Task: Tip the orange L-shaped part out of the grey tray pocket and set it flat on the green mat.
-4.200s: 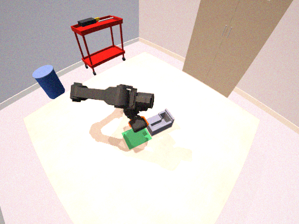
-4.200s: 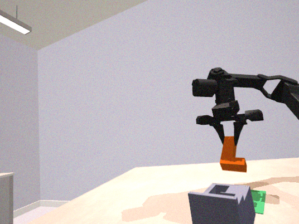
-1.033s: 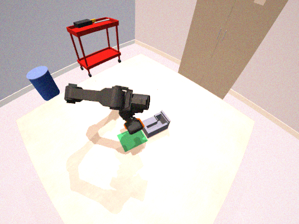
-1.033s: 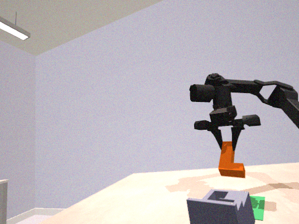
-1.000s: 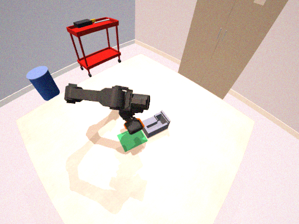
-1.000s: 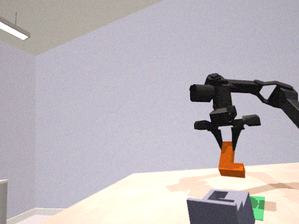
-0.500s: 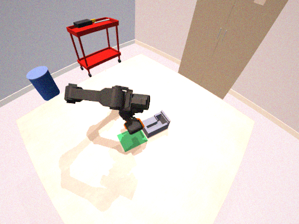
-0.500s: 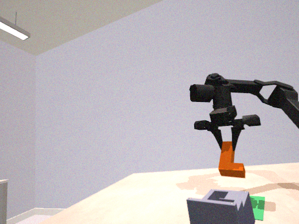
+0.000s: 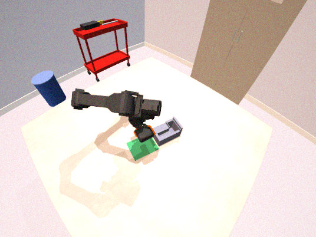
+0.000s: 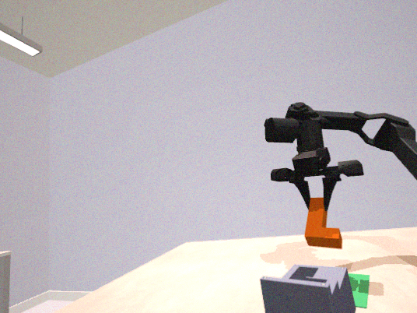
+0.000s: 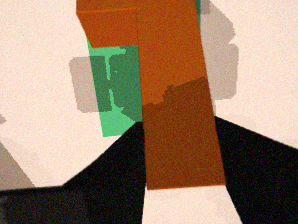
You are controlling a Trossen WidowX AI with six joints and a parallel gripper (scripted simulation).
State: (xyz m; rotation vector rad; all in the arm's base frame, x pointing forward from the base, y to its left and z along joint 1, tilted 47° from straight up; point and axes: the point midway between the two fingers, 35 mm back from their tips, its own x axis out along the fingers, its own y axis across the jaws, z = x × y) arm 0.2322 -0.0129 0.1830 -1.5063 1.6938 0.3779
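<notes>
My gripper tip is 40 mm to the right of the orange L-shaped part and 30 mm above it. Also, from my gripper tip: green mat: 170 mm below.
</notes>
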